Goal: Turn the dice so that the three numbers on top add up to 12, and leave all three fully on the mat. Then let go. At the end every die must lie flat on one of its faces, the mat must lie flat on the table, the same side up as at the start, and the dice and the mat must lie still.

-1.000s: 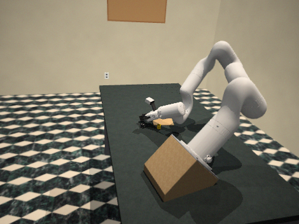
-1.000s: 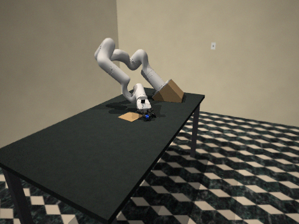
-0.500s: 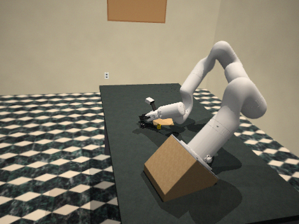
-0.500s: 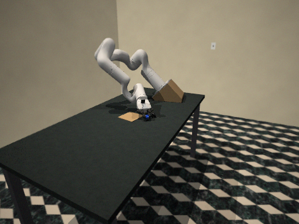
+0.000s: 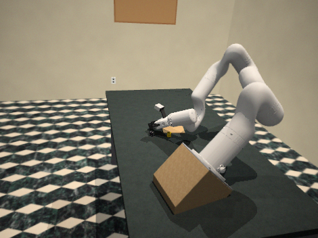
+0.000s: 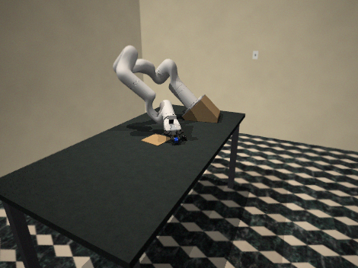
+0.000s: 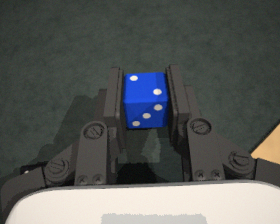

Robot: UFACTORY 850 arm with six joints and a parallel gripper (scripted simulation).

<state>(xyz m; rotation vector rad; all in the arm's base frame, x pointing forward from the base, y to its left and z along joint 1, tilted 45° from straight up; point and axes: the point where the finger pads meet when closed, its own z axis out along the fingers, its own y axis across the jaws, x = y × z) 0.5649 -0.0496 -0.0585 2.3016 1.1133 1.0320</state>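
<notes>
Right now the black die is 70 mm behind my hand, 40 mm to the left of it and 20 mm below it. The rest, counted from my hand: tan mat (130 mm to the right, 30 mm below, 30 mm behind); then blue die (10 mm below, 10 mm ahead); then yellow die (120 mm behind, 60 mm to the right, 20 mm below).
</notes>
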